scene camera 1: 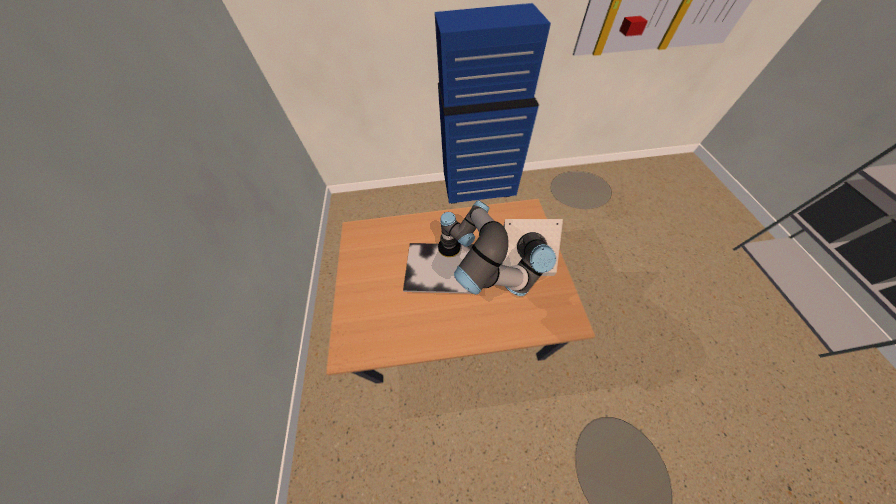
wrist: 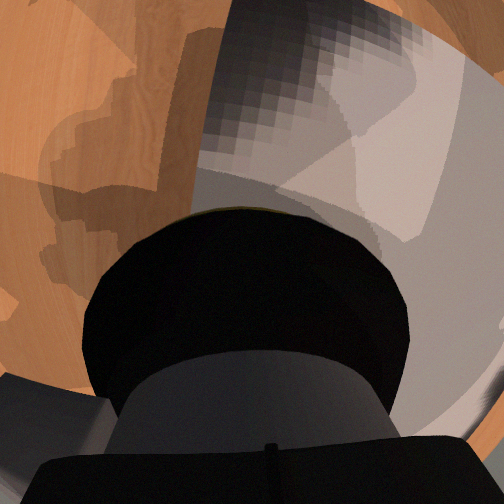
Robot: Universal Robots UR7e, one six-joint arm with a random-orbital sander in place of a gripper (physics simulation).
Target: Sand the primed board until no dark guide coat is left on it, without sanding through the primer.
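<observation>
The primed board (scene camera 1: 435, 269) lies flat on the wooden table (scene camera 1: 451, 313), left of the arm's base. Its middle is pale primer. Dark guide coat shows at its far left corner, along the left edge and along the near edge. The black round sander pad (scene camera 1: 447, 248) sits on the board near its far edge. In the wrist view the sander pad (wrist: 245, 300) fills the lower middle and rests on the board (wrist: 400, 175) close to an edge. A dark guide coat patch (wrist: 280, 65) lies just ahead of the pad. The arm hides the board's right part.
The arm is folded low over its white base plate (scene camera 1: 533, 241) at the table's right. A tall blue drawer cabinet (scene camera 1: 488, 103) stands behind the table against the wall. A metal rack (scene camera 1: 845, 250) stands at the far right of the room.
</observation>
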